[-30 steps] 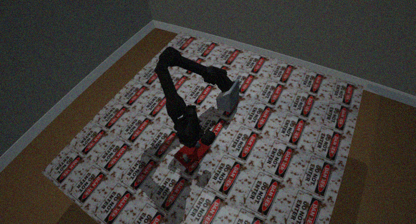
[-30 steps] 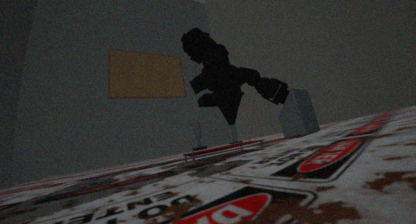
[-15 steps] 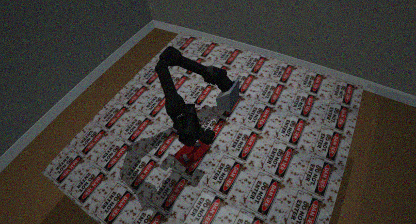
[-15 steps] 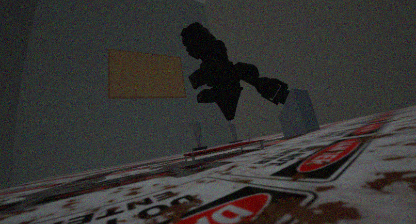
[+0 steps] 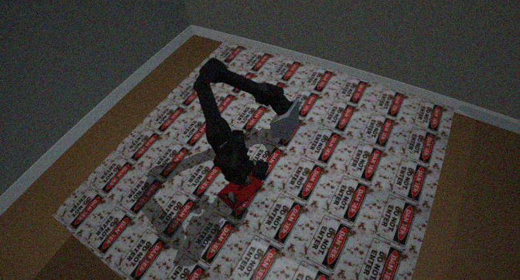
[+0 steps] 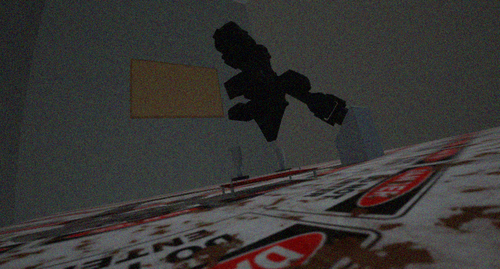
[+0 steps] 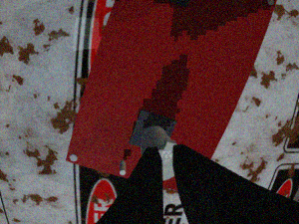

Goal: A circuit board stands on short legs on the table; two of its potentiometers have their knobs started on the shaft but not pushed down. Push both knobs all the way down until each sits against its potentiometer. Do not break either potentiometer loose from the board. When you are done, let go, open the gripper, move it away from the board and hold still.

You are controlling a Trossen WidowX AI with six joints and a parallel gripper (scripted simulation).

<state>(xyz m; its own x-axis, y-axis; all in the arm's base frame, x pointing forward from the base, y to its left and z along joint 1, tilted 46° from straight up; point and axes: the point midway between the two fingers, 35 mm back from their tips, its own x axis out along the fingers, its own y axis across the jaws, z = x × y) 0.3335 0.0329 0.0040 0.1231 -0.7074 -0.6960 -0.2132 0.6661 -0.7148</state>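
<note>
Now: the knob 8 cm ahead of my gripper tip and 2 cm below it.
</note>
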